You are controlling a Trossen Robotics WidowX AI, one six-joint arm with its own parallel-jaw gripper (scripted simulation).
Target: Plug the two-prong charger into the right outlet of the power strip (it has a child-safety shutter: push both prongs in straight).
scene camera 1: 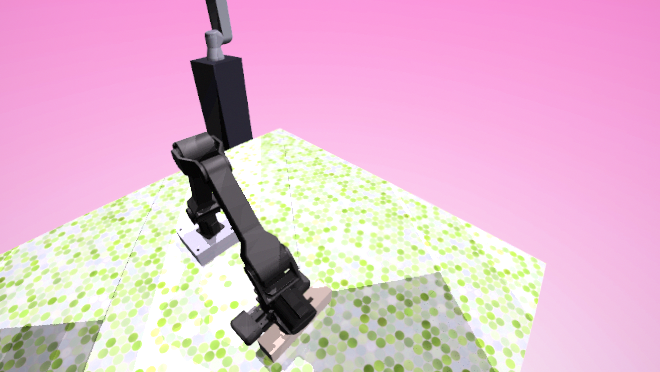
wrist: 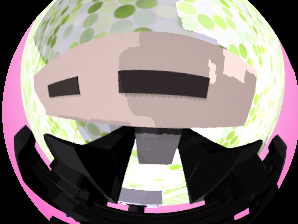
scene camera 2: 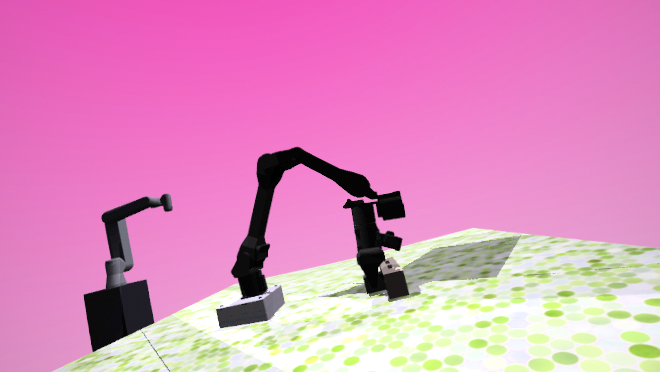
Labels:
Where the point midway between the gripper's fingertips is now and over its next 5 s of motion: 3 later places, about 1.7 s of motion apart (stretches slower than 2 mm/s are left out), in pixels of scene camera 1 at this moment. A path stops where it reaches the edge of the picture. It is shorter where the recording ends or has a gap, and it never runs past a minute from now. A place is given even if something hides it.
The gripper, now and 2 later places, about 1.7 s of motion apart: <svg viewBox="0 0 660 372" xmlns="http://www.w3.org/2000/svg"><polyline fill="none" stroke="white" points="274,317 270,313 258,300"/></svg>

